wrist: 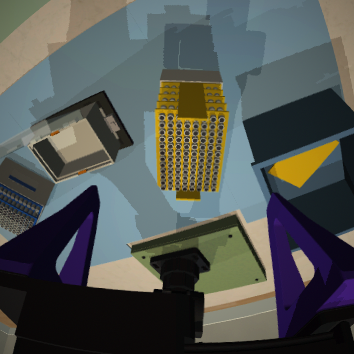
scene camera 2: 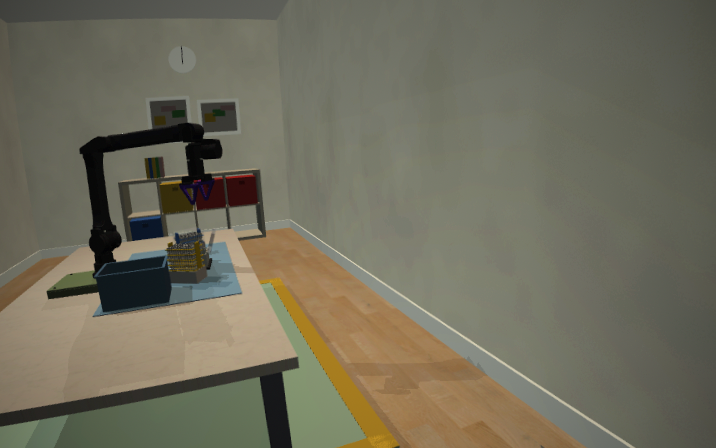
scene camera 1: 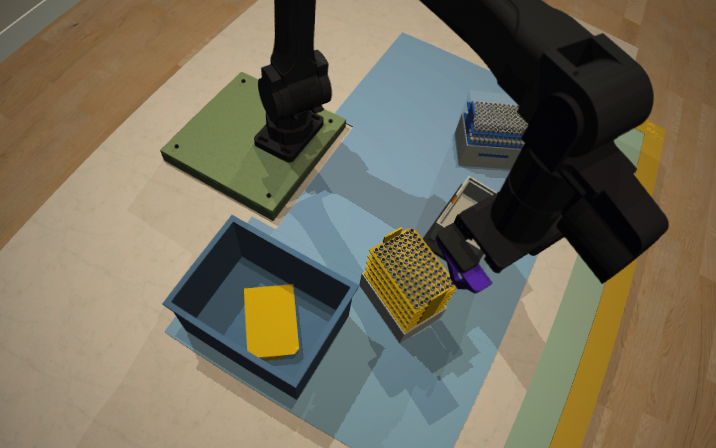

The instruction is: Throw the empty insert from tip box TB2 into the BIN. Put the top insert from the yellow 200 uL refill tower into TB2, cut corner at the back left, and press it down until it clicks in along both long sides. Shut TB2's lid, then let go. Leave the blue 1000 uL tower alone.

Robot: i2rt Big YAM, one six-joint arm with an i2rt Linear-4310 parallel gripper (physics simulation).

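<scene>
My gripper (scene camera 2: 199,200) (wrist: 184,197) is open and empty, high above the table. In the wrist view its purple fingers frame the near end of the yellow refill tower (scene camera 1: 411,269) (scene camera 2: 182,257) (wrist: 190,150), which stands upright with tips in its top insert. TB2 (scene camera 1: 460,208) (wrist: 104,131) stands open, its inside showing without an insert; the arm partly covers it in scene camera 1. A yellow insert (scene camera 1: 271,321) (wrist: 305,165) lies inside the blue bin (scene camera 1: 237,351) (scene camera 2: 135,285) (wrist: 295,125). The blue tower (scene camera 1: 496,118) (wrist: 20,210) stands beyond TB2, partly hidden by the arm.
The green base plate (scene camera 1: 211,137) (scene camera 2: 71,283) (wrist: 230,260) carries the arm's foot. The bin is close to one side of the yellow tower, and TB2 is on its other side. A dark plate (wrist: 123,136) stands against TB2's end. A blue mat (scene camera 1: 390,73) lies under the boxes.
</scene>
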